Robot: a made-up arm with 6 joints.
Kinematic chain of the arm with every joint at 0, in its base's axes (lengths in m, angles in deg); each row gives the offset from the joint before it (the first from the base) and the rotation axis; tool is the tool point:
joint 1: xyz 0 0 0.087 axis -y
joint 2: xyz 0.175 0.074 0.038 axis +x
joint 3: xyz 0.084 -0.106 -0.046 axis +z
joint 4: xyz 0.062 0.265 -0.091 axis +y
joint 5: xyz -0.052 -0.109 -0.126 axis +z
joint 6: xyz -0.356 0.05 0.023 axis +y
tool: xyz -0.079 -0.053 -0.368
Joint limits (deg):
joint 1: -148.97..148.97
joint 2: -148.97..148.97
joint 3: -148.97..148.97
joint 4: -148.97..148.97
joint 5: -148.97..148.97
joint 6: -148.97..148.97
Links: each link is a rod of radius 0.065 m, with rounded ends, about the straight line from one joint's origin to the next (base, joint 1, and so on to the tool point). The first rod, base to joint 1, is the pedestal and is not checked.
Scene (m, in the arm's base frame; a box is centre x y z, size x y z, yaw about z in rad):
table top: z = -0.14
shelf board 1: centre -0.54 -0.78 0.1 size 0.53 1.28 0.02 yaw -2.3
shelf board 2: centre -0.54 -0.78 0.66 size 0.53 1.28 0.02 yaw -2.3
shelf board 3: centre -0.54 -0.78 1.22 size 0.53 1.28 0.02 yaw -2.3
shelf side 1: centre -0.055 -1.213 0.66 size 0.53 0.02 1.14 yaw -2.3
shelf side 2: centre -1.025 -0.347 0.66 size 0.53 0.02 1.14 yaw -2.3
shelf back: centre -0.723 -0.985 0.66 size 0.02 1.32 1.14 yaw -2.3
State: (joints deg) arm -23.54 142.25 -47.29 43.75 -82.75 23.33
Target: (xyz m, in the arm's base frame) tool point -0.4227 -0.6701 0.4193
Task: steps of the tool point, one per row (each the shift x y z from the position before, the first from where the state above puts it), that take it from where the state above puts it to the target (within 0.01 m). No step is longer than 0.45 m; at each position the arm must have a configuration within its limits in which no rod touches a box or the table.
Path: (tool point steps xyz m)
1: -0.0038 0.3232 0.1865
2: -0.0671 0.2989 0.0504
3: -0.0395 0.2037 -0.0683
4: 0.0355 0.0627 -0.1100
5: 0.0884 -0.0887 -0.0649
6: 0.0685 -0.2151 0.0226
7: 0.1233 -0.3618 -0.1218
8: -0.0712 -0.3947 -0.0920
9: -0.2545 -0.3270 -0.0358
10: -0.3745 -0.1755 0.0237
11: -0.4008 0.0154 0.0658
12: -0.3329 0.1910 0.0769

